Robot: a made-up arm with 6 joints.
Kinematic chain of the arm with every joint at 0, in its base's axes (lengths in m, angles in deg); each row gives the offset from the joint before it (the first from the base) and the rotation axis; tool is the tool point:
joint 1: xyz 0 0 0.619 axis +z
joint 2: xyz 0.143 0 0 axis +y
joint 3: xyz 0 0 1.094 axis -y
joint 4: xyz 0 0 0.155 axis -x
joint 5: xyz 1.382 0 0 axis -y
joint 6: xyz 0.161 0 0 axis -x
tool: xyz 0 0 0
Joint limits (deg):
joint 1: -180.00..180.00
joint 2: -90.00..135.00
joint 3: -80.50..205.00
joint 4: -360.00..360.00
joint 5: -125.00..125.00
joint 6: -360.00..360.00
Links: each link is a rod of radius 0.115 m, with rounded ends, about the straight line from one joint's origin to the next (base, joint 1, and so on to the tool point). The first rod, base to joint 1, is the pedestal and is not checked.
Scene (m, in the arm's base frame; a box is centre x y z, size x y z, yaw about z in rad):
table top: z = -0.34
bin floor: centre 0.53 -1.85 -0.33 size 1.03 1.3 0.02 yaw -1
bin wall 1: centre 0.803 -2.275 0.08 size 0.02 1.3 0.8 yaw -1
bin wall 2: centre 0.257 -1.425 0.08 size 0.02 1.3 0.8 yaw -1
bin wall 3: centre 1.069 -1.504 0.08 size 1.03 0.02 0.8 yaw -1
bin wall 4: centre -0.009 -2.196 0.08 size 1.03 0.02 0.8 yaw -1
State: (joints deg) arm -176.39 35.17 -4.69 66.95 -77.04 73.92
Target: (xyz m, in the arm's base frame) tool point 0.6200 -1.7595 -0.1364
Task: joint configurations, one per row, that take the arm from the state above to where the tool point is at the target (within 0.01 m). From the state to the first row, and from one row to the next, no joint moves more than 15 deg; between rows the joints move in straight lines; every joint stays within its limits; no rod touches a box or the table.
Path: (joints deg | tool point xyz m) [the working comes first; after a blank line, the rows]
Joints at the target: -66.43 63.73 0.92 63.92 -69.22 73.92
Straight joint move there: touches bin wall 2, bin wall 4.

1: -162.75 34.00 -6.68 69.20 -79.62 75.30 | -1.8481 -0.4188 0.6811
2: -149.10 32.83 -8.68 71.45 -82.20 76.67 | -1.6706 -0.8236 0.6859
3: -135.46 31.66 -10.67 73.70 -84.77 78.05 | -1.4079 -1.1696 0.6910
4: -121.81 30.49 -12.66 75.95 -87.35 79.42 | -1.0767 -1.4398 0.6961
5: -108.17 29.32 -14.65 78.20 -89.93 80.80 | -0.6980 -1.6214 0.7011
6: -94.52 28.15 -16.65 80.44 -92.51 82.17 | -0.2941 -1.7073 0.7058
7: -80.88 26.98 -18.64 82.69 -95.08 83.55 | 0.1112 -1.6960 0.7105
8: -76.06 39.23 -12.12 76.44 -86.46 80.34 | 0.2810 -1.7806 0.4526
9: -71.25 51.48 -5.60 70.18 -77.84 77.13 | 0.4557 -1.8030 0.1670
10: -66.43 63.73 0.92 63.92 -69.22 73.92 | 0.6201 -1.7594 -0.1363

